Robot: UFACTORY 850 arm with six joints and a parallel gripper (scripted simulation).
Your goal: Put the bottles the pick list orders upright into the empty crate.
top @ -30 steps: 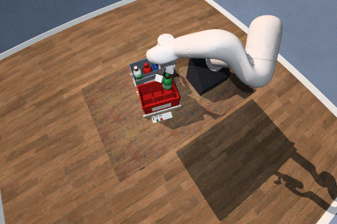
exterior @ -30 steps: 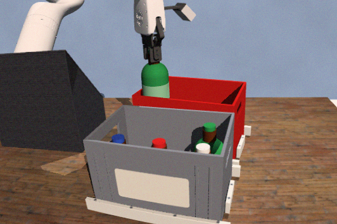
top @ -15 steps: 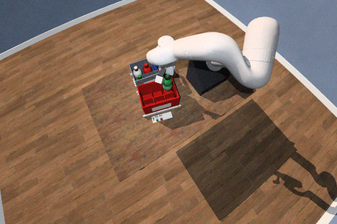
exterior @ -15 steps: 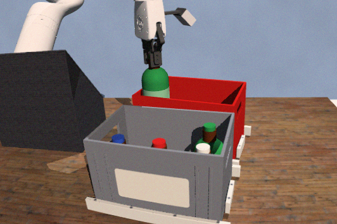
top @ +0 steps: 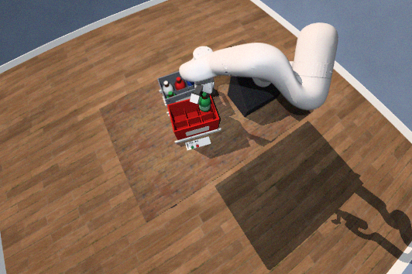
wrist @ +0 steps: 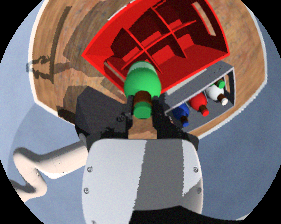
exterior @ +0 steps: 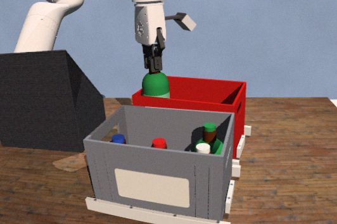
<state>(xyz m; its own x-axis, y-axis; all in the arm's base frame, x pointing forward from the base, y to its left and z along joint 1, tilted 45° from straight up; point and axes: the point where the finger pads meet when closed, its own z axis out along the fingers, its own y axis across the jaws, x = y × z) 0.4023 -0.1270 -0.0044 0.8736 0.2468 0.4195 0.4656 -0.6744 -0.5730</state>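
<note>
Right now the red crate is 100 mm ahead of my hand, 10 mm to the left of it and 170 mm below it. Round my hand: grey crate: 30 mm ahead, 210 mm to the right, 170 mm below; then blue-capped bottle: 70 mm behind, 230 mm to the right, 170 mm below; then green-capped bottle: 120 mm ahead, 200 mm to the right, 170 mm below.
</note>
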